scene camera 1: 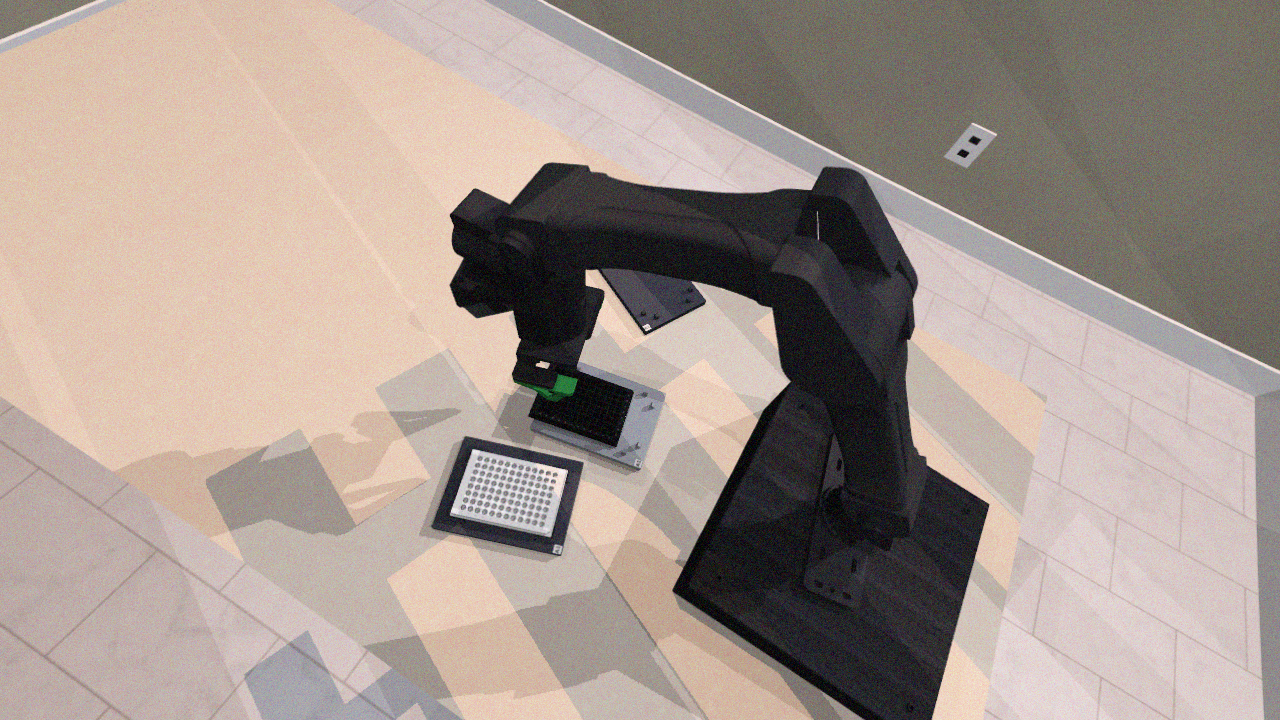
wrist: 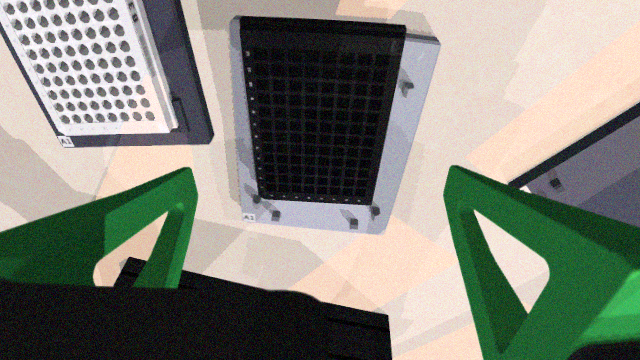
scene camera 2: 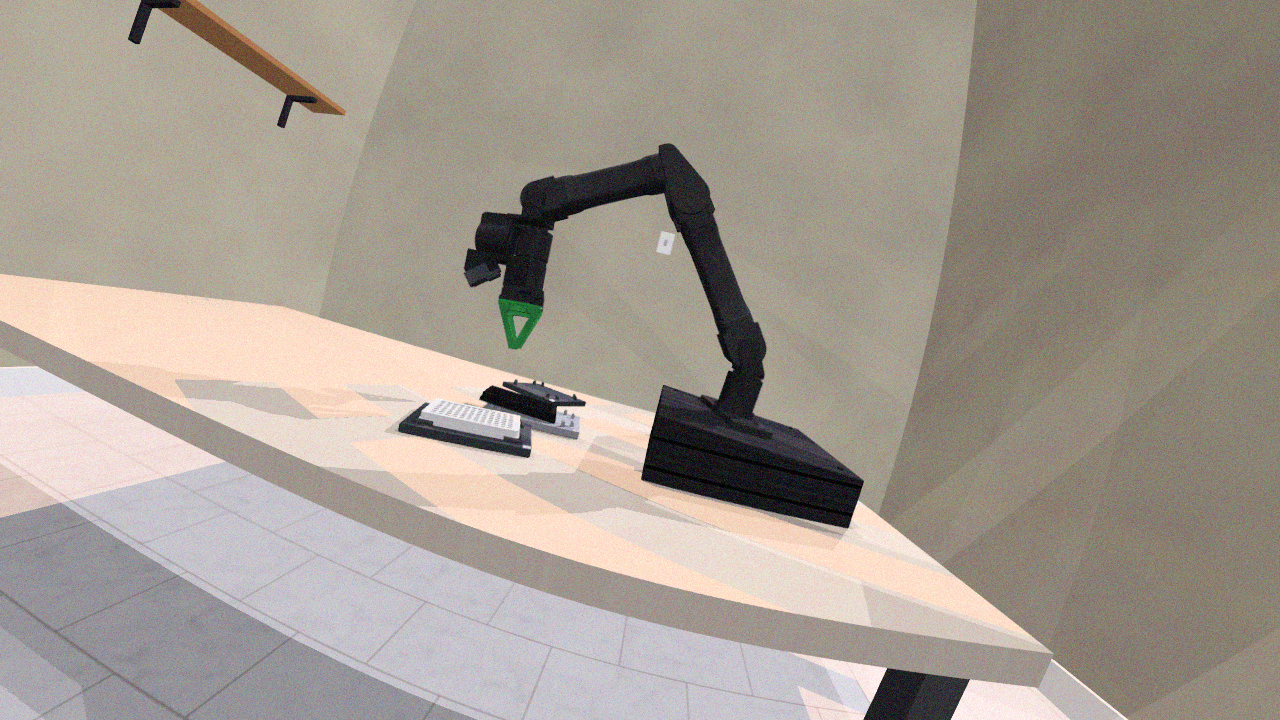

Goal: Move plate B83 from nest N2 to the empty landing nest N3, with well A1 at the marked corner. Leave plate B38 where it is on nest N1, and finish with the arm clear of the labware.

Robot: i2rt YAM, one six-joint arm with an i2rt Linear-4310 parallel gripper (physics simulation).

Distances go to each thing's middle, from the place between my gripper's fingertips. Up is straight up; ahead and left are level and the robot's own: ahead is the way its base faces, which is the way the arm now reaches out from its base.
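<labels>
I consider the grey nest (scene camera 1: 646, 403) and where my hand is from it: 60 mm beyond it, and 100 mm above it.
</labels>
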